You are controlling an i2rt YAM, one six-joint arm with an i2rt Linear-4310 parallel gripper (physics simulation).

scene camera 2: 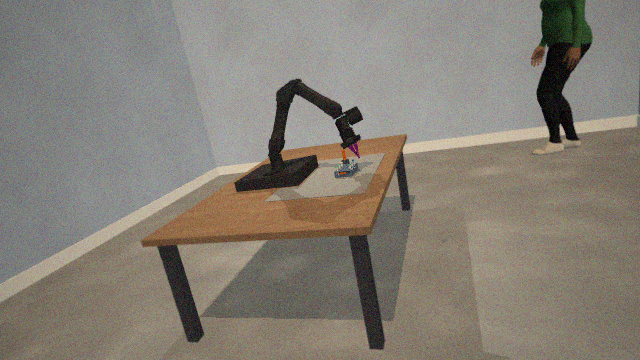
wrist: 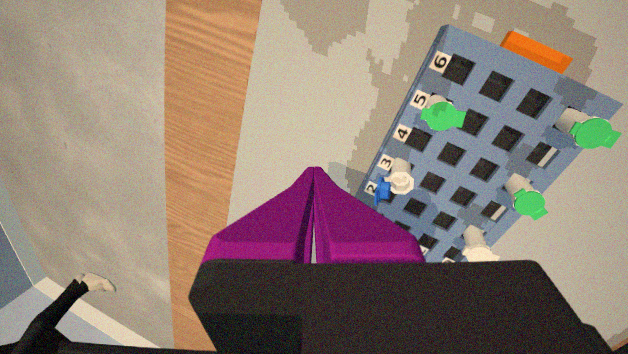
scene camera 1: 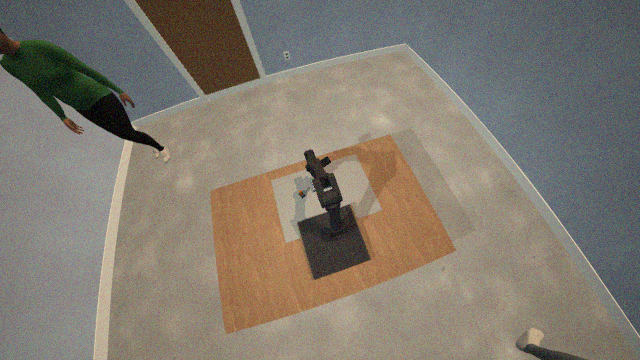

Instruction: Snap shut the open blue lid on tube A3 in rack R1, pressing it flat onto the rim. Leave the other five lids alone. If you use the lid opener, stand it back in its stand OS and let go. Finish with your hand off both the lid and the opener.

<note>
My gripper is shut and holds nothing. I also see a grey mat.
</note>
